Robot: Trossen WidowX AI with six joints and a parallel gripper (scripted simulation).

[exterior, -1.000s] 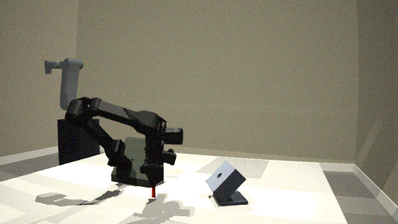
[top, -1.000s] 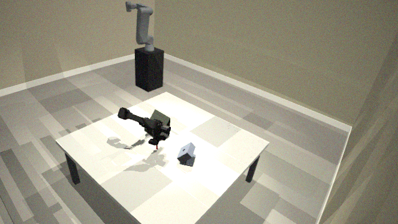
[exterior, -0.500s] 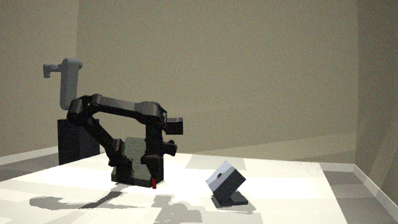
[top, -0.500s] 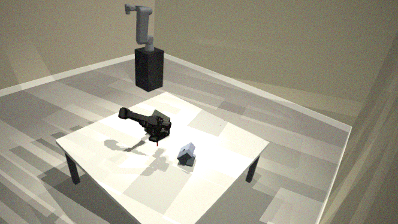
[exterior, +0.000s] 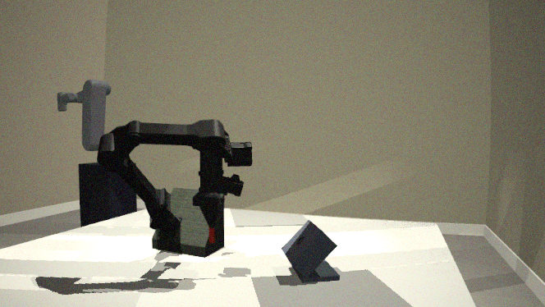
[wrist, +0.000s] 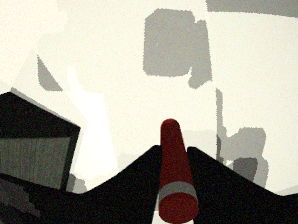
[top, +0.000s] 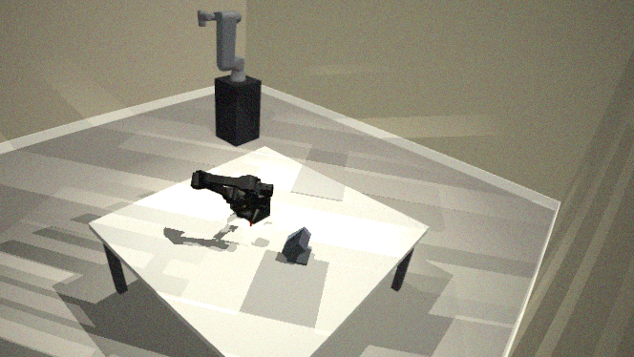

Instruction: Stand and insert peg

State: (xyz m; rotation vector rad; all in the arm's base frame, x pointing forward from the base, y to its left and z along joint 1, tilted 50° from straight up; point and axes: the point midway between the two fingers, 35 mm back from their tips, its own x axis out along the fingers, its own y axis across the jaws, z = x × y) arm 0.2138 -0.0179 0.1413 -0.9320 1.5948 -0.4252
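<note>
Right now the sloped panel is 230 mm ahead of my gripper tip, 80 mm to the left of it and 50 mm below it. Also, from my gripper tip: flat base plate: 250 mm ahead, 110 mm below, 80 mm to the left; then peg: 20 mm above.
</note>
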